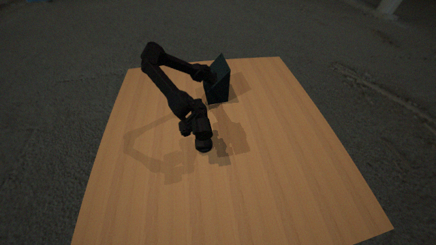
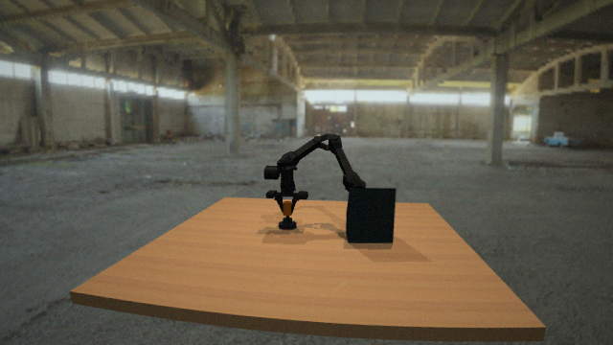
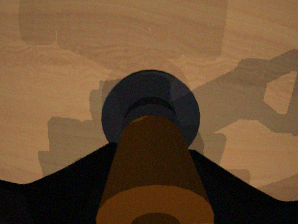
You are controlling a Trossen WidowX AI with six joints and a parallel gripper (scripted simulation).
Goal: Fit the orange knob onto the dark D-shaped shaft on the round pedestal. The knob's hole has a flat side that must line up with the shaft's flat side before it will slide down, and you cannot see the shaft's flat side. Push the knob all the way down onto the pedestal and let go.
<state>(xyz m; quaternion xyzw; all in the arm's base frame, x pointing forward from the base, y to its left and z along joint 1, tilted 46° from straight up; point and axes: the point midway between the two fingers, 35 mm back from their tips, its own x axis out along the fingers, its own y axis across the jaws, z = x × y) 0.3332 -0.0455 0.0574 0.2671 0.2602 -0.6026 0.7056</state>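
Right now my gripper tip is 20 mm below the orange knob. From my gripper tip the other things lie so: dark round pedestal: 40 mm below.
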